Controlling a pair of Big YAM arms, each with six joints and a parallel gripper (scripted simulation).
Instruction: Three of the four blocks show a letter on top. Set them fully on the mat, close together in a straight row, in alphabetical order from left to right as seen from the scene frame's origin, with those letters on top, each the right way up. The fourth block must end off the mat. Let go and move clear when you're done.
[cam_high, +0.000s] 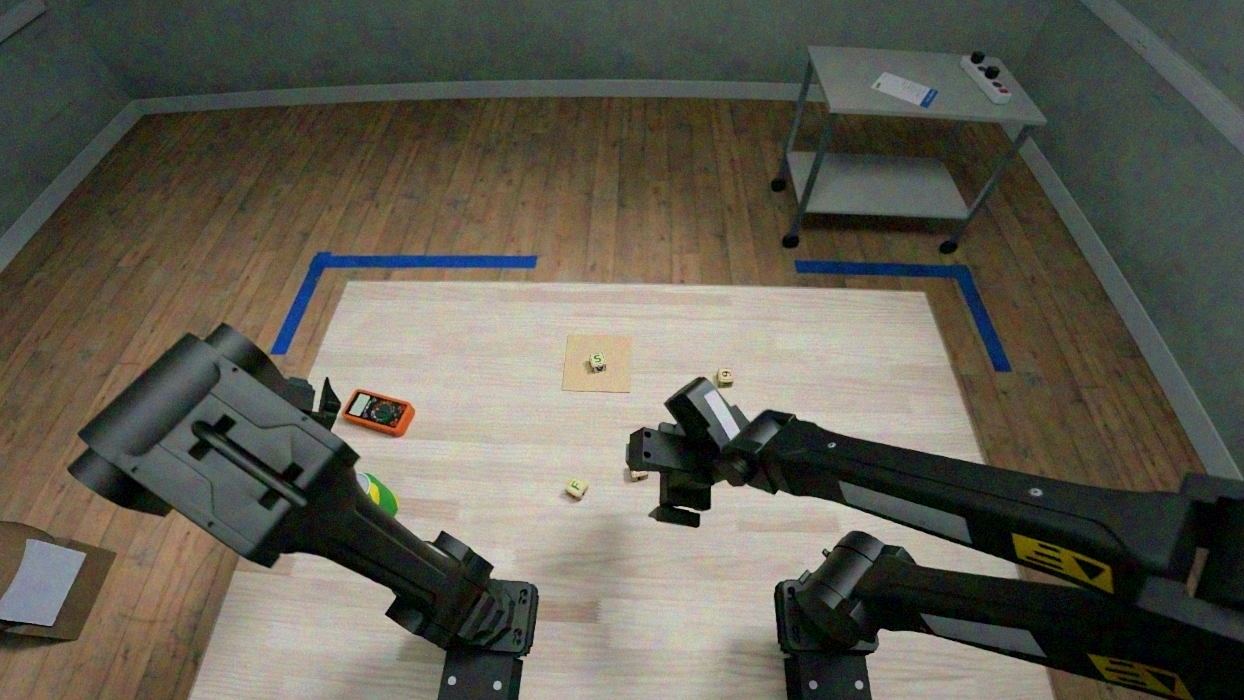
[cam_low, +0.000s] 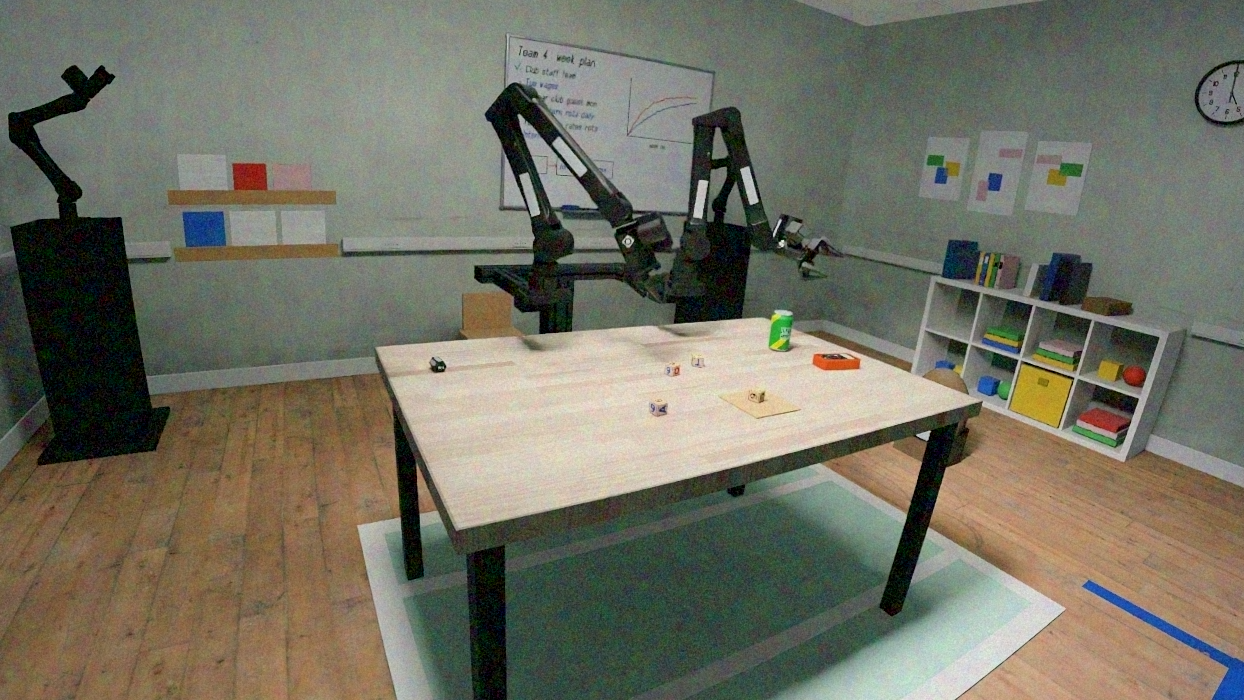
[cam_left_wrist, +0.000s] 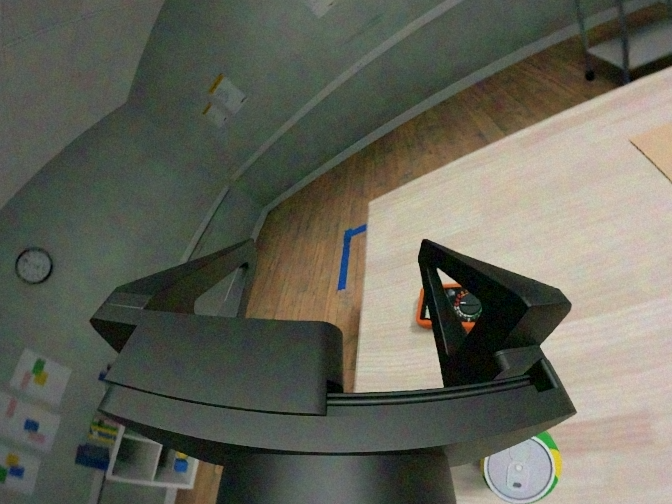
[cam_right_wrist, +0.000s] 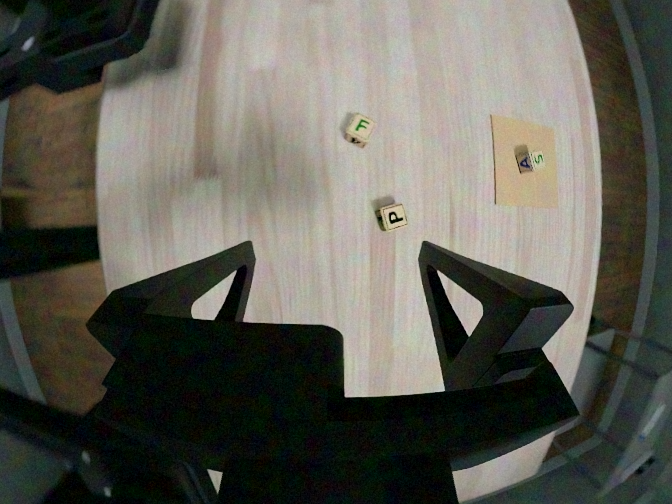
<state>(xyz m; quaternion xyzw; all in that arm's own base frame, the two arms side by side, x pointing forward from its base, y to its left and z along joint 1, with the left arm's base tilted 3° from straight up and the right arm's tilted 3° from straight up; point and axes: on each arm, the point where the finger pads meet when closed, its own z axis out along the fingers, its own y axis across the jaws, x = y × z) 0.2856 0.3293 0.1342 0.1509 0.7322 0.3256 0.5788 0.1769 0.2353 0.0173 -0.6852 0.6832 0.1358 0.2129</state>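
Note:
My right hand is 170 mm above the P block, 80 mm short of it and 20 mm to the right of it. The rest, counted from my right hand: F block: 170 mm below, 130 mm to the left, 50 mm ahead; S block: 310 mm ahead, 170 mm below, 110 mm to the left; tan mat: 330 mm ahead, 190 mm below, 110 mm to the left.
Right now my left hand is 440 mm to the left of the S block, 270 mm above it and 190 mm short of it. Also, from my left hand: green can (230 mm below, 120 mm behind, 50 mm to the right); F block (410 mm to the right, 280 mm below, 70 mm behind); orange multimeter (270 mm below, 80 mm ahead).

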